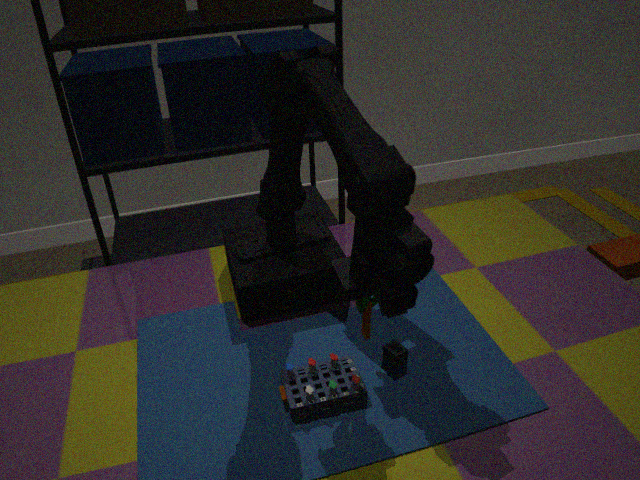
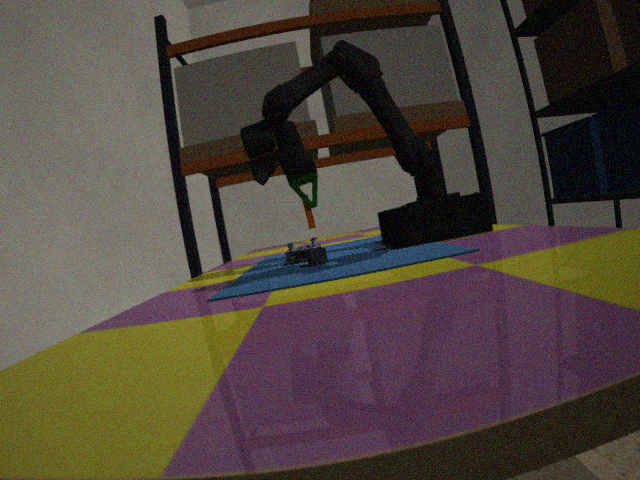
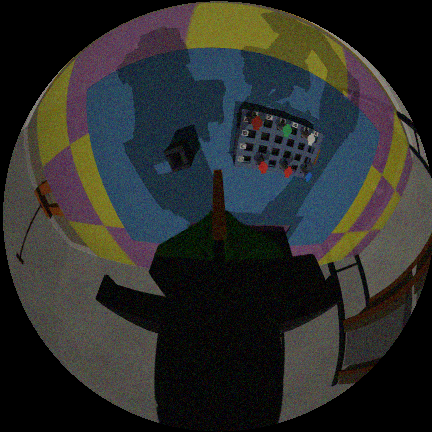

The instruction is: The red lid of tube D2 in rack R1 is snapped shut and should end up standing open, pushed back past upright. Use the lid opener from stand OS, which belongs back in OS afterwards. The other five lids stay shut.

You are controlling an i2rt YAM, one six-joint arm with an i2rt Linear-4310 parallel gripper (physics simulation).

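Seen in the pictures: gripper, fingertip midpoint: (image 1: 362, 310) (image 2: 314, 207) (image 3: 218, 216); arm's base, origin of the base link: (image 1: 282, 243) (image 2: 430, 202).
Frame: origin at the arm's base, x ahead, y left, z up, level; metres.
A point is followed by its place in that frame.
My gripper (image 1: 367, 301) @(x 0.309, y 0.038, z 0.036 m) (image 2: 308, 183) (image 3: 219, 241) @(x 0.309, y 0.038, z 0.036 m) is shut on the lid opener (image 1: 367, 324) @(x 0.330, y 0.037, z 0.022 m) (image 2: 310, 216) @(x 0.322, y 0.043, z 0.017 m) (image 3: 219, 201) @(x 0.332, y 0.037, z 0.042 m), which has a green handle and an orange shaft pointing down. It hangs well above the blue mat (image 1: 185, 362) @(x 0.178, y -0.257, z -0.088 m) (image 3: 120, 120) @(x 0.410, y 0.192, z -0.088 m), between stand OS (image 1: 394, 358) @(x 0.346, y 0.083, z -0.062 m) (image 3: 181, 151) @(x 0.339, y 0.086, z -0.056 m) and rack R1 (image 1: 328, 405) @(x 0.380, y -0.056, z -0.080 m) (image 2: 306, 257) @(x 0.345, y -0.012, z -0.080 m) (image 3: 278, 149) @(x 0.339, y -0.047, z -0.060 m). The dark stand is empty. The red lid of tube D2 (image 1: 333, 356) @(x 0.318, y -0.020, z -0.040 m) (image 3: 262, 166) @(x 0.320, y -0.019, z -0.040 m) sits low on its tube in the rack's row nearest the arm, like the other lids. The opener's tip is clear of the rack.
Other lids in the rack are red (image 3: 287, 172) @(x 0.313, y -0.058, z -0.040 m) (image 3: 257, 120) @(x 0.382, y -0.008, z -0.040 m), blue (image 3: 308, 176) @(x 0.309, y -0.097, z -0.040 m), green (image 3: 286, 130) @(x 0.374, y -0.045, z -0.040 m) and white (image 3: 311, 139) @(x 0.369, y -0.085, z -0.040 m). The arm's dark base (image 1: 285, 281) @(x 0.120, y -0.036, z -0.010 m) stands behind the mat. A shelf unit (image 1: 339, 95) (image 2: 170, 143) stands by the wall.
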